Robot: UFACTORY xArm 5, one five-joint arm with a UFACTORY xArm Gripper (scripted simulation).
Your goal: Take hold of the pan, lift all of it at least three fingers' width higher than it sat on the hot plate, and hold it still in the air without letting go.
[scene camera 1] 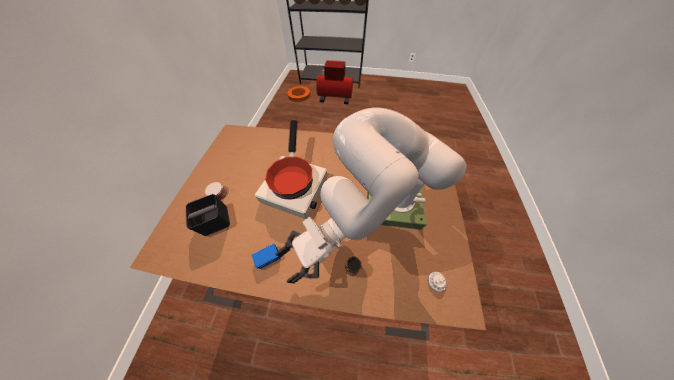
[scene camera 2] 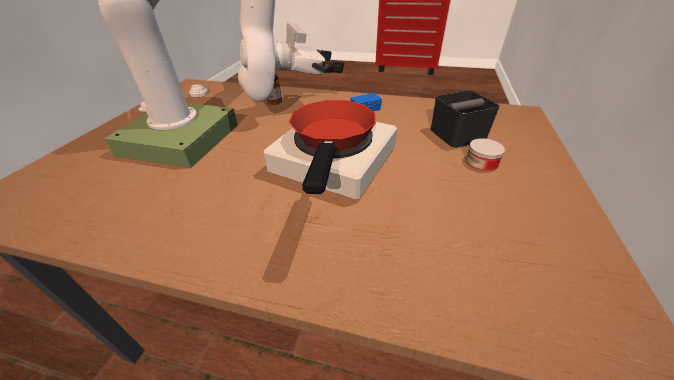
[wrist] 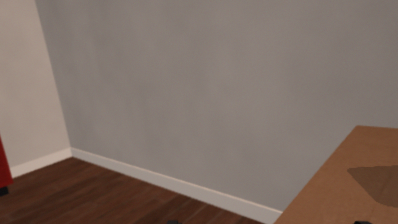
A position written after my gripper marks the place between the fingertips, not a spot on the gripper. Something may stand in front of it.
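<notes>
My gripper (scene camera 1: 283, 268), also in scene camera 2 (scene camera 2: 336, 62). Red pan (scene camera 2: 331, 125), also in scene camera 1 (scene camera 1: 290, 174); out of frame in the wrist view. Black box (scene camera 2: 456, 129), also in scene camera 1 (scene camera 1: 193, 208); out of frame in the wrist view.
</notes>
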